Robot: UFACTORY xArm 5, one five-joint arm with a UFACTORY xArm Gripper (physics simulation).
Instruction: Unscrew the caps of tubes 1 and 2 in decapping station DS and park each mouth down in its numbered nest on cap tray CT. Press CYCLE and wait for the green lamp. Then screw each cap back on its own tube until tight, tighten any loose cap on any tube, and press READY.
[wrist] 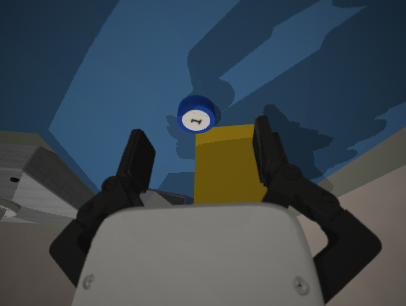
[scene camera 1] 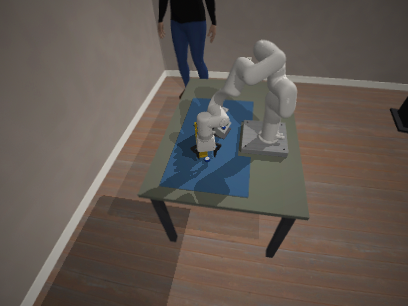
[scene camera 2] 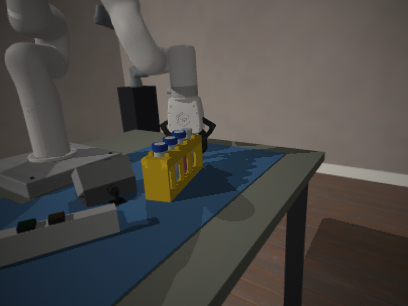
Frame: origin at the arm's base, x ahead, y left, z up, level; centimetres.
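Where they show: gripper, fingertip midpoint: (wrist: 199, 134) (scene camera 1: 206, 156); arm's base at its link origin: (scene camera 1: 268, 136) (scene camera 2: 53, 156).
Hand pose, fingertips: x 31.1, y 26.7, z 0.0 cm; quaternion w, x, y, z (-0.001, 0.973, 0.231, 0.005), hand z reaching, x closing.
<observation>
Each offset is from my fingertips to the centre of the thing. "spot": to the spot under its first point. Level surfaces: height alone.
The yellow rack {dy -11.6, dx +7.8, dz +1.7 cm} (scene camera 1: 203, 155) (scene camera 2: 156, 177) (wrist: 227, 172) holds a row of tubes. Three show blue caps {dy -18.7, dx +11.0, dz +7.9 cm} (scene camera 2: 160, 147) {dy -14.0, dx +8.9, dz +7.9 cm} (scene camera 2: 170, 141) {dy -9.3, dx +6.8, dz +8.2 cm} (scene camera 2: 179, 134) in scene camera 2. An uncapped tube {spot: dy -5.1, dx +5.8, dz +7.7 cm} (scene camera 2: 188, 132) stands at the rack's far end. A loose blue cap {dy -0.5, dx -0.2, dz -2.8 cm} (scene camera 1: 207, 159) (wrist: 196, 120), its white top marked 1 and facing up, is beside that end of the rack; its support is hard to make out. My gripper (scene camera 1: 205, 152) (scene camera 2: 184, 142) (wrist: 199, 134) is open and empty, around the rack's far end; the cap appears beyond the fingertips in the wrist view. Which objects are DS and CT is unclear.
A grey sloped box {dy -26.5, dx -1.1, dz +0.7 cm} (scene camera 1: 222, 131) (scene camera 2: 104, 180) stands beside the rack on the blue mat {dz -3.5 cm} (scene camera 1: 227, 175) (scene camera 2: 220, 200). A low pale box {dy -41.9, dx +8.5, dz -0.8 cm} (scene camera 2: 90, 227) with green and orange buttons is at the front left in scene camera 2. The robot base (scene camera 1: 250, 145) stands nearby.
</observation>
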